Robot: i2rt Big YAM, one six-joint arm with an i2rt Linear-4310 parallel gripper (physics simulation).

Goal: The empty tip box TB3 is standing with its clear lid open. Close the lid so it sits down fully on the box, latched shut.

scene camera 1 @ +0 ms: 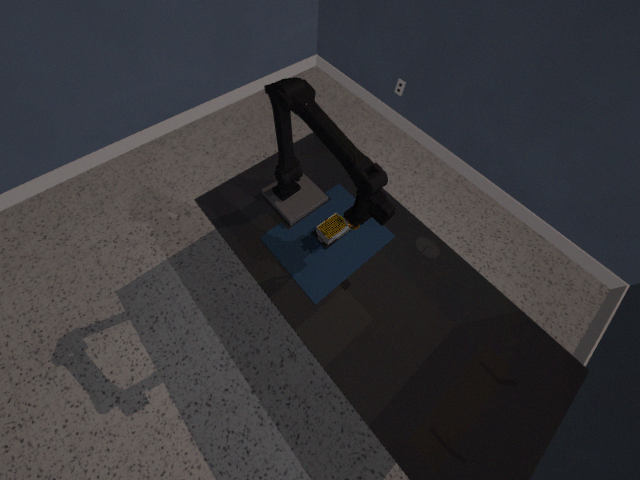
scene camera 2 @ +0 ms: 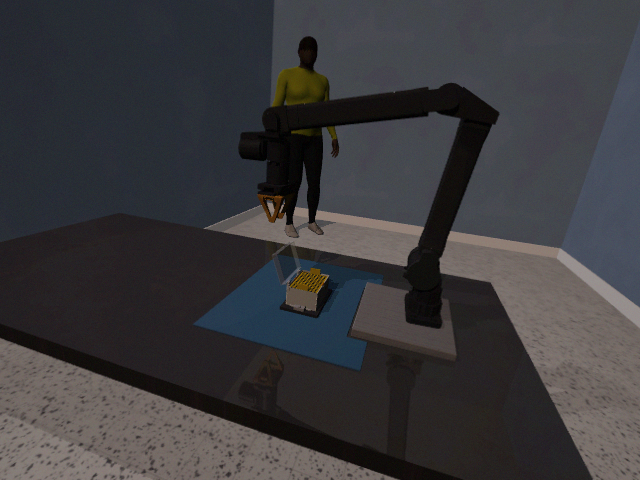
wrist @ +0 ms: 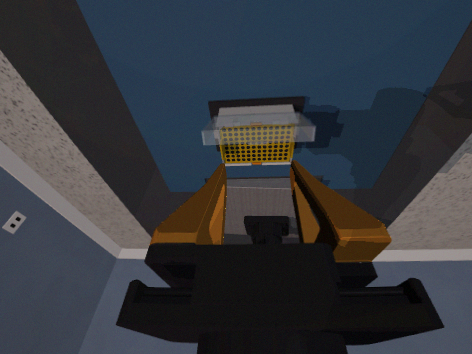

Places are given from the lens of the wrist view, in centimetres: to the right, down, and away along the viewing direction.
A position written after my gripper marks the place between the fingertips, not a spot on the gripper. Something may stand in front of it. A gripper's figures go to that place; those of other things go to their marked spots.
my gripper (wrist: 257, 168): 2, -1, 15
yellow perforated rack (wrist: 272, 152): 6, -4, 35
clear lid (wrist: 259, 128): 2, -5, 22
The marked spots on the clear lid and the yellow perforated rack are 14 cm apart.
